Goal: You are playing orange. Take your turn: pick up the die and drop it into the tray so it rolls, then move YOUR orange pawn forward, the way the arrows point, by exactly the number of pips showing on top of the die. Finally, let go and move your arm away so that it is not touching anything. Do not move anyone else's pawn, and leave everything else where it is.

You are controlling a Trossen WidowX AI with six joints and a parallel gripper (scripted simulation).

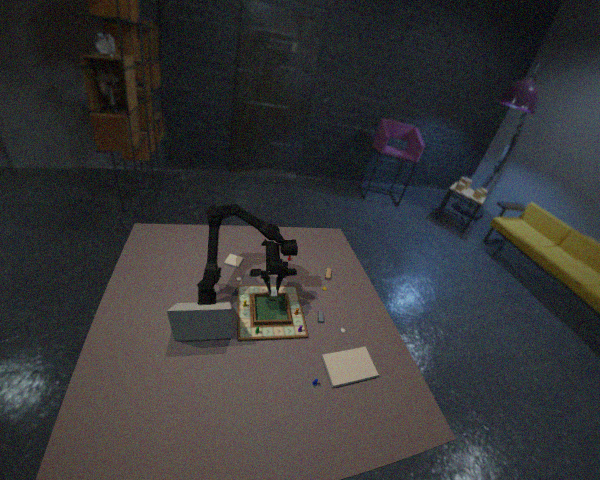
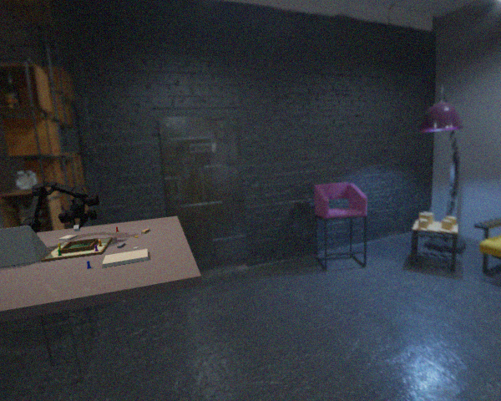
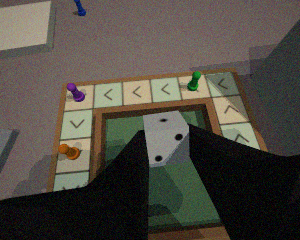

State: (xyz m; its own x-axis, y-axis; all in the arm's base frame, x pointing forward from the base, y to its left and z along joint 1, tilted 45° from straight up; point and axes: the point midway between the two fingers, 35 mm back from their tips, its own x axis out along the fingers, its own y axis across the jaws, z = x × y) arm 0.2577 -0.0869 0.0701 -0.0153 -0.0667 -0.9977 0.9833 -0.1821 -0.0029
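Now: the die right at my gripper tip. Round my gripper tip: green pawn 8 cm behind, 10 cm to the right, 10 cm below; then green tray 12 cm below; then orange pawn 11 cm ahead, 4 cm to the right, 10 cm below.
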